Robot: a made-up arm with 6 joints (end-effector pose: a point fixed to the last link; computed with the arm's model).
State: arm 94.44 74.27 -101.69 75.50 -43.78 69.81
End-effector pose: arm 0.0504 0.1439 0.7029 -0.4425 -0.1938 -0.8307 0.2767
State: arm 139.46 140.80 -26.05 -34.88 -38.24 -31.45
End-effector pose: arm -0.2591 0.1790 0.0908 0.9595 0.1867 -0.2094 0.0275
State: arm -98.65 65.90 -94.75 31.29 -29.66 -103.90
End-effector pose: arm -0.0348 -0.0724 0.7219 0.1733 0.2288 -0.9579 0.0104
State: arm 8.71 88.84 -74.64 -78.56 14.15 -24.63
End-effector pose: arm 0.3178 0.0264 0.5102 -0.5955 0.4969 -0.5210 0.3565
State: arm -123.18 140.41 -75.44 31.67 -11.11 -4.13
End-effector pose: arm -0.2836 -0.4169 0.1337 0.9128 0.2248 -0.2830 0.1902
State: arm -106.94 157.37 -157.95 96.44 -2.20 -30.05
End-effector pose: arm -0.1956 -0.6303 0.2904 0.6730 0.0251 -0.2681 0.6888
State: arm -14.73 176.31 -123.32 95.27 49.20 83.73
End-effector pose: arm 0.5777 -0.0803 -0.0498 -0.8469 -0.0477 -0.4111 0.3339
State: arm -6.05 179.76 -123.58 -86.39 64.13 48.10
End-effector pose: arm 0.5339 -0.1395 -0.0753 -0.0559 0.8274 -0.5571 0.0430
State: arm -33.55 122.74 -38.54 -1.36 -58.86 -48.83
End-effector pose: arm 0.3312 -0.2174 0.2387 -0.1199 0.8121 -0.3725 0.4329
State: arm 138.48 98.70 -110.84 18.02 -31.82 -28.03
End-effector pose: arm -0.2493 0.2407 0.6654 -0.3293 0.1638 0.8143 0.4490
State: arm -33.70 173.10 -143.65 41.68 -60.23 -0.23
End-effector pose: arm 0.5037 -0.3995 0.1127 0.4630 0.3055 -0.2270 0.8005
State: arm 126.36 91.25 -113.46 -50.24 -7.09 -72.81
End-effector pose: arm -0.1833 0.2344 0.6870 -0.3766 -0.3102 0.0499 0.8715
